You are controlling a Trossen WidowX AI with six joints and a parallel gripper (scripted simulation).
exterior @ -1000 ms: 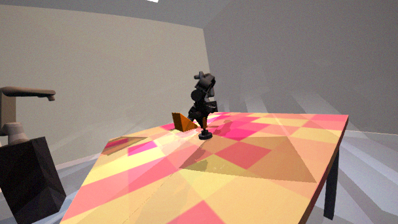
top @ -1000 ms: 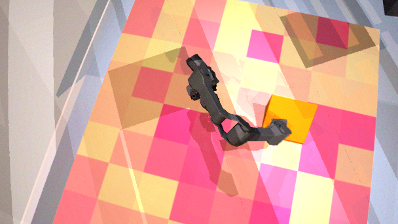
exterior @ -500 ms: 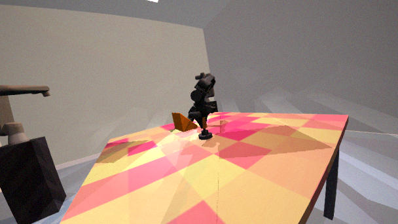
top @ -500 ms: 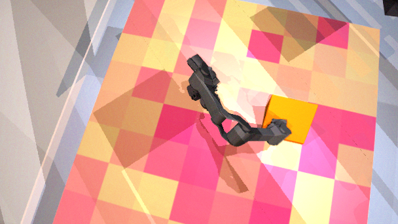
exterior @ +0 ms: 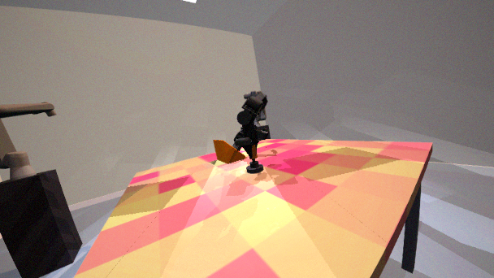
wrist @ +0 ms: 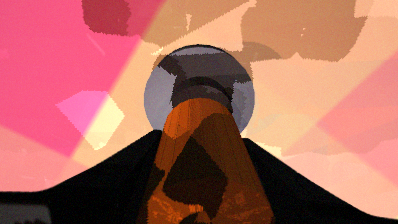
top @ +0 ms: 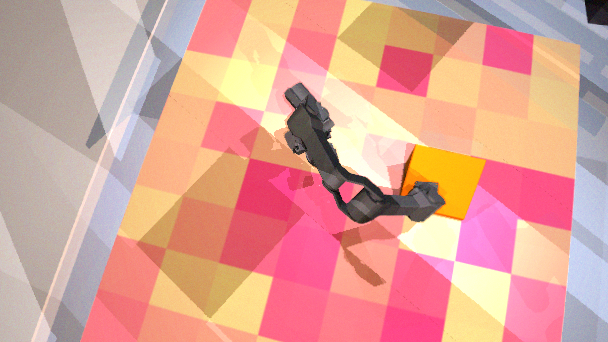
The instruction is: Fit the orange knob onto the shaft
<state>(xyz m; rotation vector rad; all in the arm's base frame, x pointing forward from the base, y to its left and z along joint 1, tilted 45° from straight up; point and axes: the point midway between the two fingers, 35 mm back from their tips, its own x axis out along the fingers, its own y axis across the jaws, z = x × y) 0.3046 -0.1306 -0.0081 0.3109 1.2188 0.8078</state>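
The orange knob is 20 mm above my gripper tip. From my gripper tip the other things lie so: round dark pedestal (40 mm below).
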